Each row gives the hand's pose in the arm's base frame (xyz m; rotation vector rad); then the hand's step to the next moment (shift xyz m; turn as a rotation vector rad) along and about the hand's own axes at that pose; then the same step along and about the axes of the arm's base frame.
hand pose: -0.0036 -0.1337 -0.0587 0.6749 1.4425 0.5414
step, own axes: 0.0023 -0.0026 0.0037 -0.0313 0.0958 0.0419
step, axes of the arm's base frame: 0.0037 -0.0006 -0.0034 0.0456 0.0418 0.0899
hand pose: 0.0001 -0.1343 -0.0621 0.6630 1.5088 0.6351
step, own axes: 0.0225 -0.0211 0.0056 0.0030 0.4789 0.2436
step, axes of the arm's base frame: 0.0044 0.0023 -0.0310 0.2578 0.3262 0.3403
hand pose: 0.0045 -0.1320 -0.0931 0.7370 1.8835 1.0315
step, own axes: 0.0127 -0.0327 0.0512 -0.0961 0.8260 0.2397
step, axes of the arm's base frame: 0.0358 0.0131 -0.0490 0.3340 0.4157 0.6816
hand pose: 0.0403 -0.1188 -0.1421 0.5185 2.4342 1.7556
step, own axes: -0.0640 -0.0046 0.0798 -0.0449 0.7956 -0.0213
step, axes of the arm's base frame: 0.0807 0.0499 -0.0385 0.2084 0.1882 0.7461
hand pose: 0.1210 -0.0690 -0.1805 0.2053 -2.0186 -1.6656
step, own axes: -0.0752 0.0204 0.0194 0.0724 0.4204 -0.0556
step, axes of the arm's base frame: 0.0595 0.0538 -0.0045 0.0486 0.0198 0.4270
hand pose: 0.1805 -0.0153 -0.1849 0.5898 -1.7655 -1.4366
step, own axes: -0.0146 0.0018 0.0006 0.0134 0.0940 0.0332
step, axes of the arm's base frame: 0.0084 0.0118 -0.0023 -0.0237 0.0341 0.0916
